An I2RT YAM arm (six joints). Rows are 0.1 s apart.
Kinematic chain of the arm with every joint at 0, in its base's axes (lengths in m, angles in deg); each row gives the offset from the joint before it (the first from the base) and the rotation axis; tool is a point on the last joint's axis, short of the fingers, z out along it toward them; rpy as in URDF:
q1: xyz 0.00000 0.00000 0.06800 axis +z
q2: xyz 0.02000 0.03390 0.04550 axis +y
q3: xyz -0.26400 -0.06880 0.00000 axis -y
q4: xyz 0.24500 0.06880 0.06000 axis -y
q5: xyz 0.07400 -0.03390 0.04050 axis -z
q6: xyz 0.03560 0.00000 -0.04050 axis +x
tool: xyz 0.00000 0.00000 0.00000 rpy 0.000 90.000 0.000
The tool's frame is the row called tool.
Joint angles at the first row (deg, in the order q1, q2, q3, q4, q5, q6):
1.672 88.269 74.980 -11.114 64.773 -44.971
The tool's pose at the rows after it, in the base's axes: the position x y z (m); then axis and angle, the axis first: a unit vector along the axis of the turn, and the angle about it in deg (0 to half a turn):
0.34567, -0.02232, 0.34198, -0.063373, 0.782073, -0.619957, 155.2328
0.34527, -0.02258, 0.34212, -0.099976, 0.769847, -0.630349, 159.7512
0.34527, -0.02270, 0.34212, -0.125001, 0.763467, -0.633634, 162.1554
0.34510, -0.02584, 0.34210, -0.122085, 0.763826, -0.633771, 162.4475
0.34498, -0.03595, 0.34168, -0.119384, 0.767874, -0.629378, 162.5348
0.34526, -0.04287, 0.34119, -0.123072, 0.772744, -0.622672, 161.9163
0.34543, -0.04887, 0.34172, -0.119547, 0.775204, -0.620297, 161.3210
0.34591, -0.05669, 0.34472, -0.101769, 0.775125, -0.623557, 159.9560
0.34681, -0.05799, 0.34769, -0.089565, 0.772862, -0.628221, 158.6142
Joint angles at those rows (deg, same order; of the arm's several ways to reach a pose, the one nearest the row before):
1.671 88.291 74.980 -11.594 65.494 -52.228
1.672 88.313 74.979 -11.572 66.477 -58.522
1.651 88.312 74.980 -11.574 66.456 -62.325
1.126 88.314 74.982 -11.574 66.369 -62.347
-0.624 88.313 74.981 -11.595 64.729 -62.326
-1.870 88.312 74.980 -11.573 62.521 -62.326
-2.918 88.312 74.979 -11.004 61.275 -62.282
-4.230 88.313 74.981 -8.863 60.620 -62.085
-4.427 88.313 74.979 -6.872 60.707 -62.085

